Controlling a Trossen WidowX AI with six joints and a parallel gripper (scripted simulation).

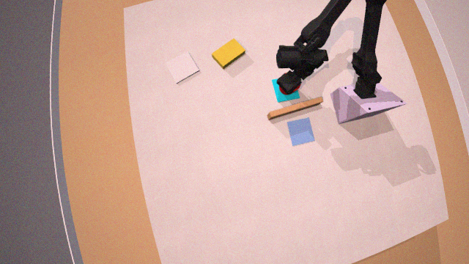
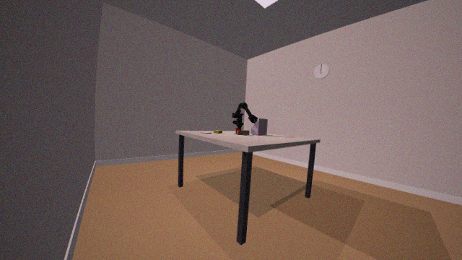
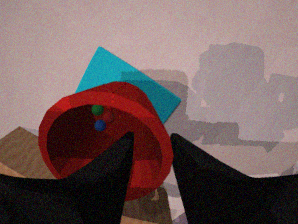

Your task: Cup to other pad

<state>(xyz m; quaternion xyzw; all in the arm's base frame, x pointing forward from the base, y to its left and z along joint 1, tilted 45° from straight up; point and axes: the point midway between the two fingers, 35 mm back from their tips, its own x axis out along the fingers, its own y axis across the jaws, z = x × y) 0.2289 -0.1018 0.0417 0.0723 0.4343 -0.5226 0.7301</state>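
Right now my gripper tip is 20 mm short of the red cup, 10 mm to the right of it and 10 mm above it. From my gripper tip the other things lie so: cyan pad: 30 mm ahead, 20 mm to the left, 60 mm below; blue pad: 190 mm to the left, 60 mm below; wooden bar: 10 mm ahead, 100 mm to the left, 30 mm below.
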